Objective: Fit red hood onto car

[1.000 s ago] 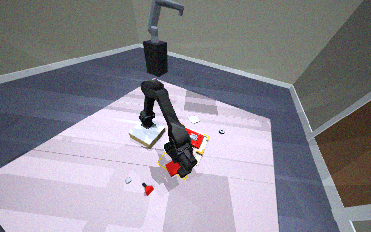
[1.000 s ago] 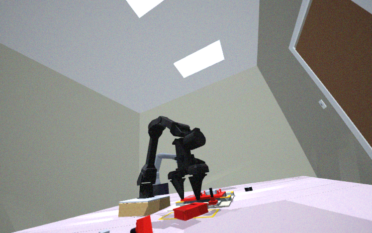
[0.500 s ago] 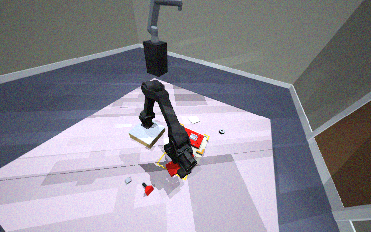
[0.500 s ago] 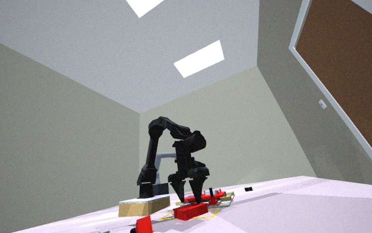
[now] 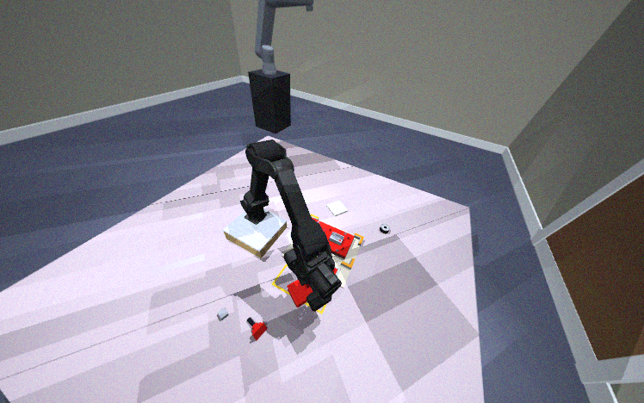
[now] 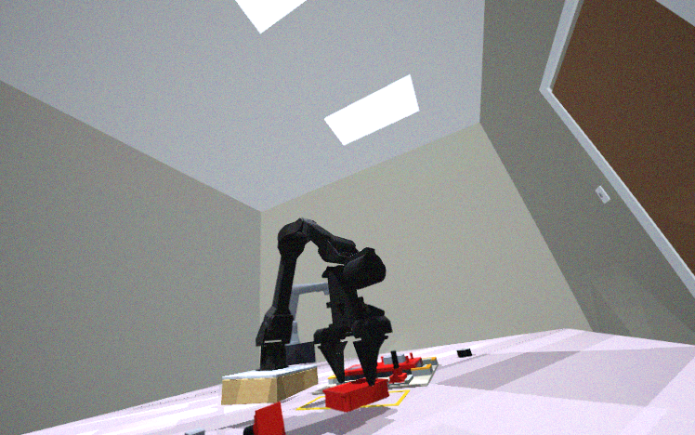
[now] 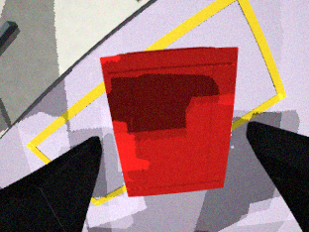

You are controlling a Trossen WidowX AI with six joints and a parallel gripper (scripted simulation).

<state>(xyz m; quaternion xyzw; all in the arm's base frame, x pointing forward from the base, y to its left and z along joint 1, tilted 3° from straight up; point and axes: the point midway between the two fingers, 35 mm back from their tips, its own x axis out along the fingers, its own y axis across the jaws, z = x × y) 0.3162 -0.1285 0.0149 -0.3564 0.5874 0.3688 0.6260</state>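
My gripper tip is now 10 mm above the red hood. Also, from my gripper tip: small grey cube: 170 mm behind, 180 mm to the right, 20 mm below; then cream jig: 20 mm behind, 200 mm to the left, 10 mm below; then white card: 70 mm behind, 400 mm to the left, 20 mm below.
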